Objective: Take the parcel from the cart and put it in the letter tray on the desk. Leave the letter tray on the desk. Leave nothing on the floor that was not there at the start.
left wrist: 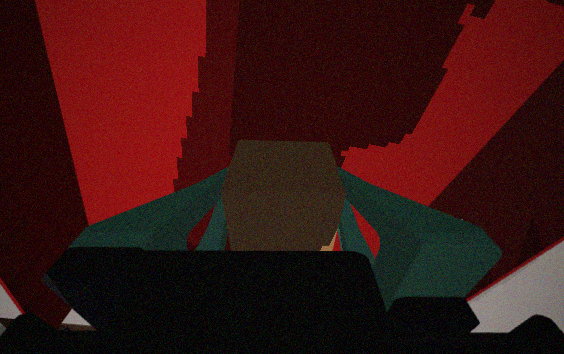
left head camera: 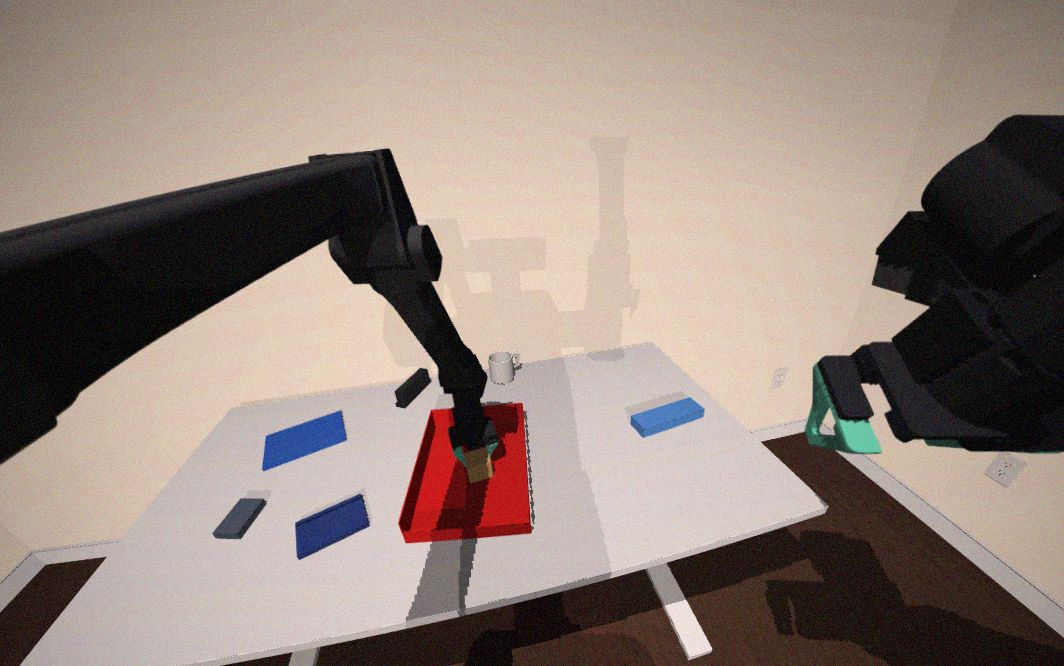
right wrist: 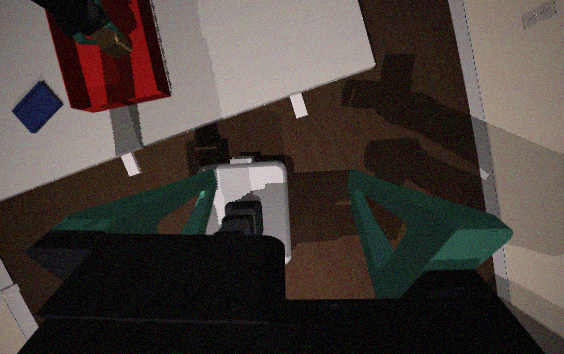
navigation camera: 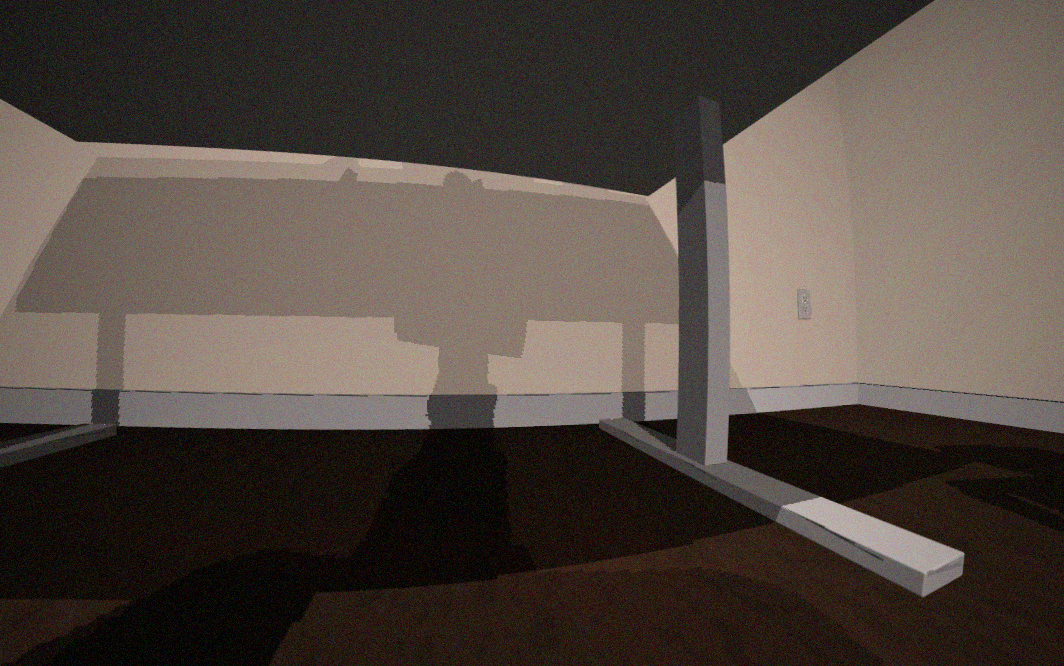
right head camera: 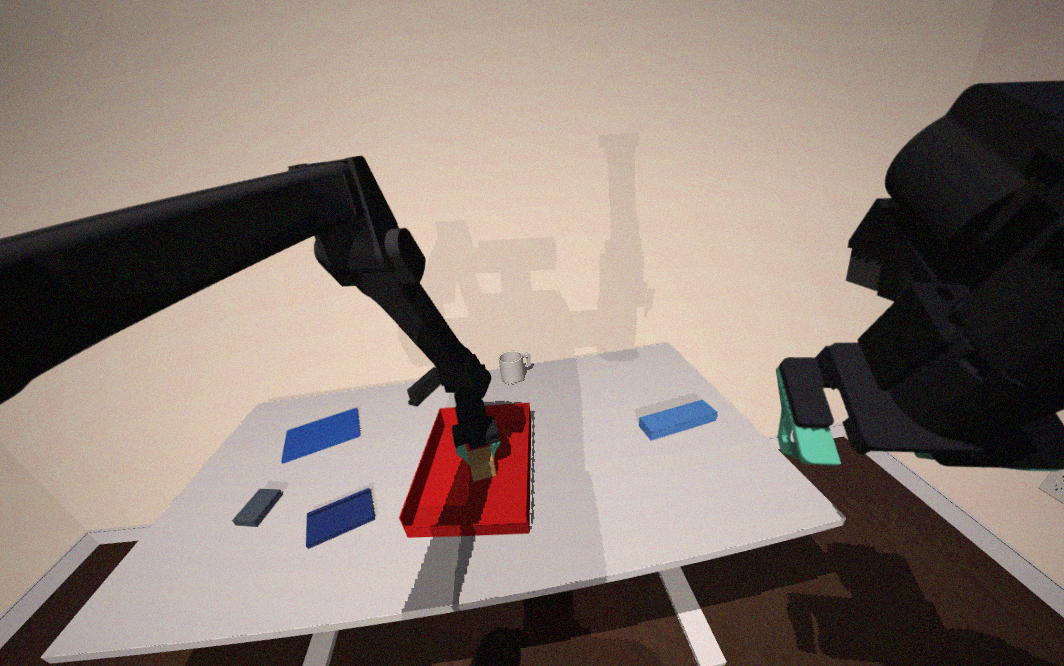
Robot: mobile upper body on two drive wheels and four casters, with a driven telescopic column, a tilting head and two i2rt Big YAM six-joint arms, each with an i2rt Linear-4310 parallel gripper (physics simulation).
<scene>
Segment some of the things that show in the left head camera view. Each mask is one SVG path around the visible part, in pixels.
The left gripper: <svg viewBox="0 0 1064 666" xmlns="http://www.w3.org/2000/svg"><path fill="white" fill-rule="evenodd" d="M482 411L479 416L470 421L462 420L456 416L459 434L457 434L455 426L448 427L454 457L460 460L465 467L466 462L461 446L466 445L469 451L486 446L491 458L493 451L498 445L497 431L489 416L485 417L486 426L484 427Z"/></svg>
The right gripper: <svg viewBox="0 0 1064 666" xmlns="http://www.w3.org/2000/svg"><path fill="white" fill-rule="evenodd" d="M1064 375L1061 373L1052 374L1035 363L1027 365L1016 356L1015 352L1022 349L1022 347L1010 336L1006 329L1002 329L1004 325L999 310L1002 299L989 308L987 313L987 323L995 338L994 342L922 385L915 383L893 342L871 342L869 345L862 345L851 355L823 356L812 369L812 406L806 423L805 433L811 446L829 448L848 454L882 453L880 444L869 421L869 418L874 416L874 412L861 385L879 384L891 407L891 410L884 413L884 416L895 438L903 443L915 439L924 440L928 446L961 448L971 452L1059 454L1064 452ZM829 408L836 422L833 426L835 435L821 434L819 430Z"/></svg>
A brown parcel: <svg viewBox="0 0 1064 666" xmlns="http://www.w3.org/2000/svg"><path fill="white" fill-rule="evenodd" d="M486 447L463 453L470 484L493 477L492 464Z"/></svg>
A red letter tray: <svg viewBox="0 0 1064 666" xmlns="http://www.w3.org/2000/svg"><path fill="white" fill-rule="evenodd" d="M461 446L463 453L486 447L484 446L469 451L467 450L466 445ZM523 403L482 406L484 417L489 416L497 431L498 445L490 458L493 477L471 484L466 467L460 460L454 457L449 439L448 427L455 426L452 408L431 410L398 522L406 543L531 534Z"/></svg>
</scene>
